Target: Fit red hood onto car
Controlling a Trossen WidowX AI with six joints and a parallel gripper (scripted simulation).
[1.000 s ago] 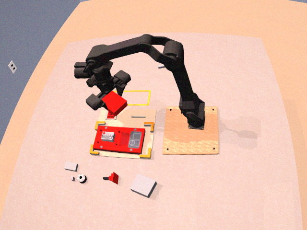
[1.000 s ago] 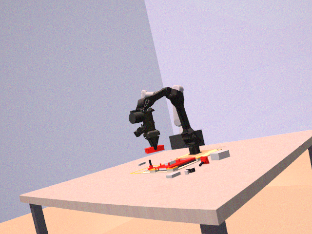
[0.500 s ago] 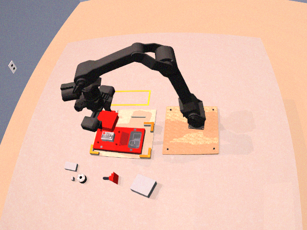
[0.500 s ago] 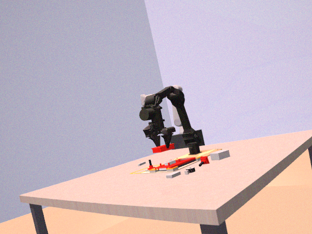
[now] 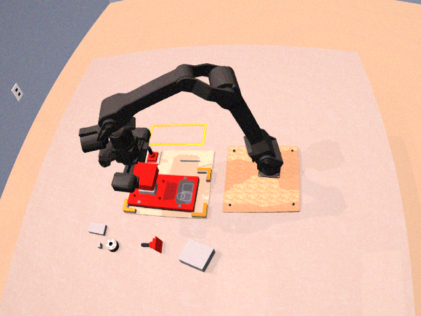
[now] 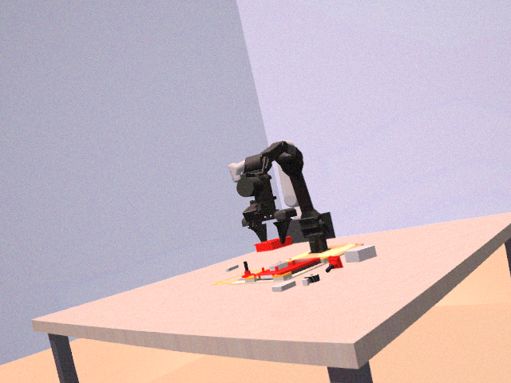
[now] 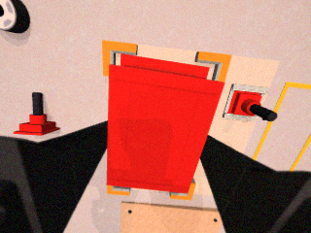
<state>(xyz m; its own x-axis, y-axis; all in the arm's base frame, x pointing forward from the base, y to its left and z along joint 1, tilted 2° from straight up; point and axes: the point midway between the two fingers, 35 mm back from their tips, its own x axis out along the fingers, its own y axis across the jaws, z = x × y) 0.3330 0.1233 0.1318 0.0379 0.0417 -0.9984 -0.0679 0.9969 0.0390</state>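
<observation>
Right now the grey engine block is 8 cm below my gripper tip. From my gripper tip the other things lie so: socket: 12 cm to the right, 6 cm below, 2 cm ahead; then wheel: 19 cm to the left, 9 cm below, 7 cm ahead; then red hood: 1 cm above.
</observation>
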